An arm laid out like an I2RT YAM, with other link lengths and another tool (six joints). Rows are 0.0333 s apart.
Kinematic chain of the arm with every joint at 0, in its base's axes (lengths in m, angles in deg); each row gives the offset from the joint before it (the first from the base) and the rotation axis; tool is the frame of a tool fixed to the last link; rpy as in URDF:
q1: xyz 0 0 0.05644 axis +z
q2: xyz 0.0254 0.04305 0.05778 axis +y
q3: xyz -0.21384 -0.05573 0 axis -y
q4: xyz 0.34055 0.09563 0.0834 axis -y
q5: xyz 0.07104 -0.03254 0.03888 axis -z
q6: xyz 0.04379 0 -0.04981 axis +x
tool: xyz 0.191 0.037 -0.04 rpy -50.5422 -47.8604 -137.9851
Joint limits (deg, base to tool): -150..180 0..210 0..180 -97..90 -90..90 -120..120
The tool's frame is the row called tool.
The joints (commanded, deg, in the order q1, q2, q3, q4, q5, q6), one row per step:
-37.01, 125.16, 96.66, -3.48, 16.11, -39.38
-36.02, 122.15, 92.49, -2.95, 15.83, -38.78
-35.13, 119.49, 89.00, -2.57, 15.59, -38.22
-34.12, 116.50, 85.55, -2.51, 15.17, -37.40
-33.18, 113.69, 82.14, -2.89, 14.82, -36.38
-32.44, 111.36, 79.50, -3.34, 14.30, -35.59
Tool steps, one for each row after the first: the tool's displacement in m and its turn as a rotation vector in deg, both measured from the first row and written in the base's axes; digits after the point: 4 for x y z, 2 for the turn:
-0.0023, 0.0188, -0.0032, 0.79, -0.01, 0.92
-0.0043, 0.0351, -0.0049, 1.44, -0.10, 1.72
-0.0056, 0.0534, -0.0041, 2.27, -0.46, 2.65
-0.0098, 0.0720, -0.0070, 3.51, -0.44, 3.32
-0.0129, 0.0874, -0.0086, 4.60, -0.48, 4.05

